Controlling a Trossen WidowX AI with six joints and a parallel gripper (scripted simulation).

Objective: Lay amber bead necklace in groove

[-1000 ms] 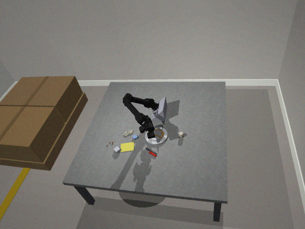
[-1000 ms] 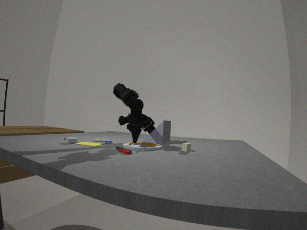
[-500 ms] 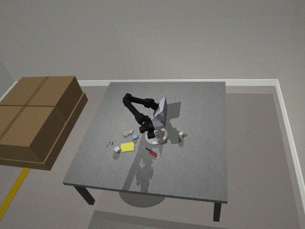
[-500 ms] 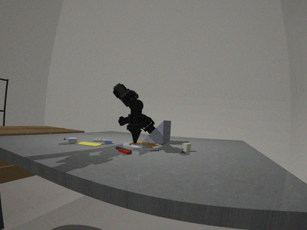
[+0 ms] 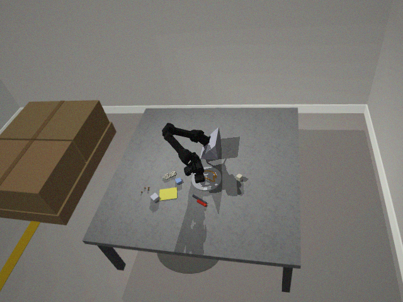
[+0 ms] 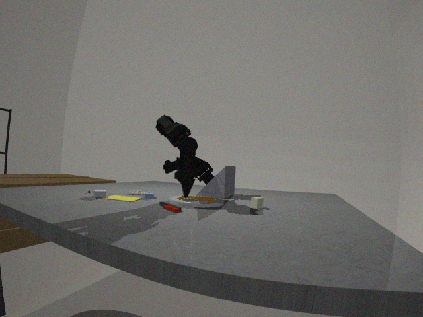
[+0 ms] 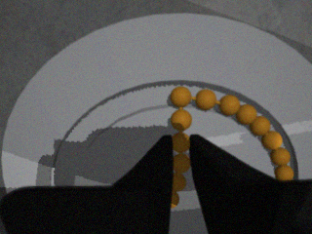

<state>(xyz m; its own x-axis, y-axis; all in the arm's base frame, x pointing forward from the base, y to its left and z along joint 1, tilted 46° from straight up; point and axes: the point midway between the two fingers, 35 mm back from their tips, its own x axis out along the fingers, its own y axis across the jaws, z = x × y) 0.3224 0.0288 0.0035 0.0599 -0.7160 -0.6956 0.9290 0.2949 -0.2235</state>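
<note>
My gripper tip is now 40 mm to the right of the round bead board, 10 mm past it and 10 mm above it. Round my gripper tip: blue cube (150 mm to the right, 30 mm ahead, 10 mm below); yellow sheet (190 mm to the right, 140 mm ahead, 10 mm below); red-handled tool (170 mm ahead, 40 mm to the left, 10 mm below).
</note>
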